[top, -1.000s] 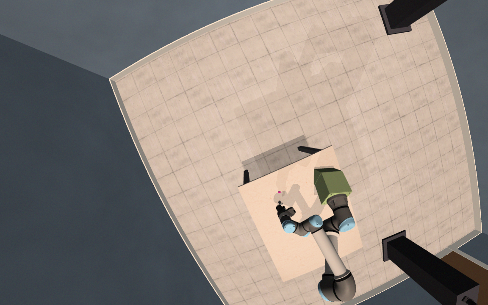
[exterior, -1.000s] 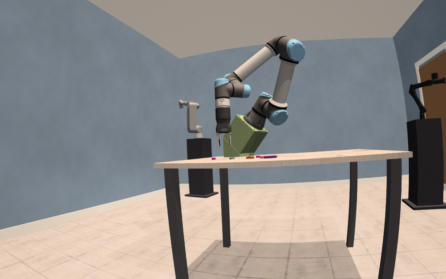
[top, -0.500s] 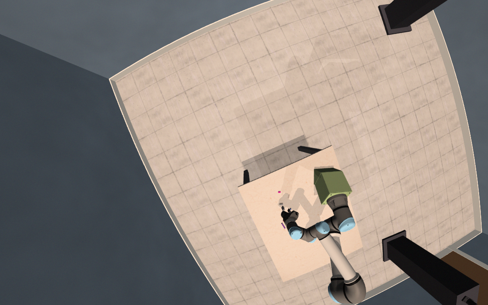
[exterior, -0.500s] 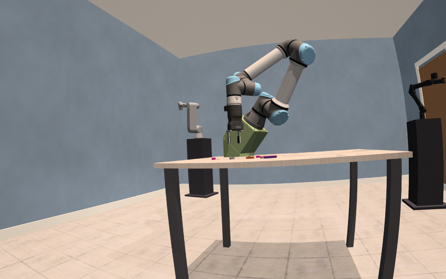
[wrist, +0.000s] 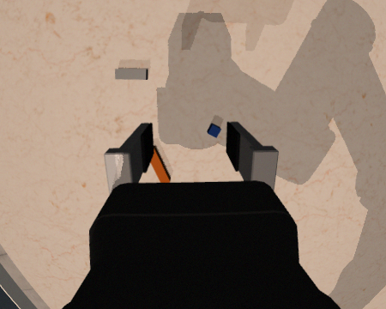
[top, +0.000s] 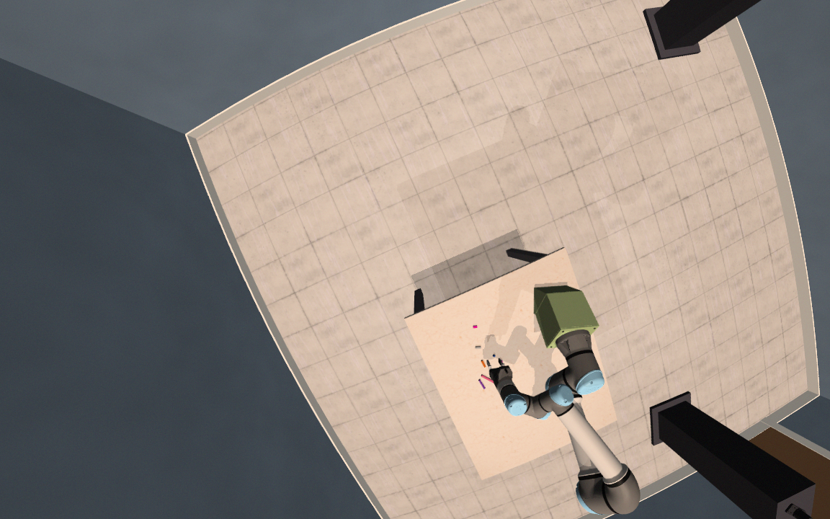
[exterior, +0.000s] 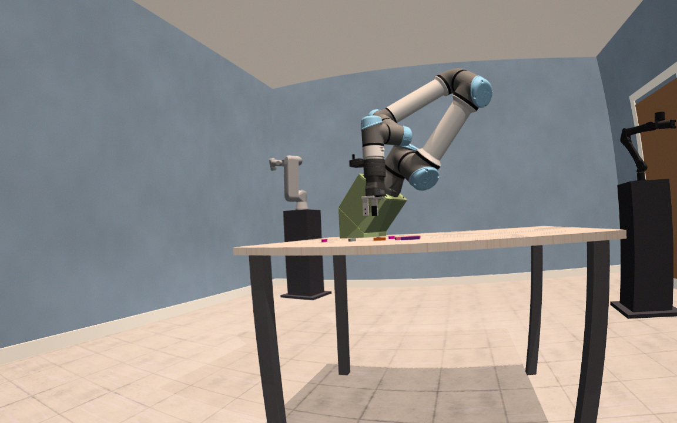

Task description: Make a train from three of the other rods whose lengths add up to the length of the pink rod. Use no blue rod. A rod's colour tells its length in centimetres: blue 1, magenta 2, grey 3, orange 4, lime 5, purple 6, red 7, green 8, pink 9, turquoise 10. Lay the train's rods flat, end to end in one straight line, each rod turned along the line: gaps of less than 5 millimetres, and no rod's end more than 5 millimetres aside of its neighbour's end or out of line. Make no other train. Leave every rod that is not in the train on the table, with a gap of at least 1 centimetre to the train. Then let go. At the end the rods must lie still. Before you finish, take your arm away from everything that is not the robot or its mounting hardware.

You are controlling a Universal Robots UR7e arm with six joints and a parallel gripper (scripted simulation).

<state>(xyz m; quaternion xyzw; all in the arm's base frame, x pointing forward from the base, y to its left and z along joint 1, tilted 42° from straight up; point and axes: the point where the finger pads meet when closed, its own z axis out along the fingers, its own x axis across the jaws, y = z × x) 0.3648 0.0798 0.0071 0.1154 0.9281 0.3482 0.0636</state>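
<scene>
Now: the small blue rod 20 mm behind my hand, 20 mm to the left of it and 100 mm below it. Round my hand: orange rod: 40 mm ahead, 40 mm to the left, 100 mm below; grey rod: 50 mm ahead, 50 mm to the right, 100 mm below; pink rod: 30 mm ahead, 140 mm to the left, 100 mm below.
</scene>
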